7 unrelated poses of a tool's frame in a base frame.
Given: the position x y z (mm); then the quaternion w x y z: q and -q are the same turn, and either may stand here.
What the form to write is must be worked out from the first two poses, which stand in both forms.
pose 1, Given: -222.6, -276.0, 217.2, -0.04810, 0.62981, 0.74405, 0.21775
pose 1, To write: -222.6, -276.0, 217.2; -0.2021, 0.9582, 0.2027; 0.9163, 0.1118, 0.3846; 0.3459, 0.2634, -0.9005
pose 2, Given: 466.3, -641.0, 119.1, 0.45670, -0.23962, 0.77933, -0.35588
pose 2, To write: 466.3, -641.0, 119.1; -0.4680, -0.0484, 0.8824; -0.6985, 0.6319, -0.3358; -0.5413, -0.7736, -0.3295
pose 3, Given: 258.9, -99.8, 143.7, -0.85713, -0.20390, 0.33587, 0.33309
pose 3, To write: 258.9, -99.8, 143.7; 0.5525, 0.4340, -0.7116; -0.7080, 0.6950, -0.1258; 0.4399, 0.5733, 0.6912
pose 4, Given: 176.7, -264.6, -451.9, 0.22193, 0.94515, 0.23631, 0.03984
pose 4, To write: 176.7, -264.6, -451.9; 0.8851, 0.4290, 0.1802; 0.4644, -0.7898, -0.4007; -0.0296, 0.4383, -0.8983
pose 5, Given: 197.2, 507.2, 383.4, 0.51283, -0.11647, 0.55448, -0.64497
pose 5, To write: 197.2, 507.2, 383.4; -0.4469, 0.5324, 0.7190; -0.7907, 0.1409, -0.5958; -0.4185, -0.8347, 0.3580
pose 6, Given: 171.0, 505.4, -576.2, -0.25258, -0.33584, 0.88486, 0.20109
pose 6, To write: 171.0, 505.4, -576.2; -0.6468, -0.4928, -0.5821; -0.6959, 0.6935, 0.1862; 0.3119, 0.5255, -0.7915
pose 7, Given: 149.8, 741.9, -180.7, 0.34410, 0.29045, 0.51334, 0.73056
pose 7, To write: 149.8, 741.9, -180.7; -0.5945, -0.2046, 0.7777; 0.8010, -0.2362, 0.5502; 0.0711, 0.9499, 0.3042
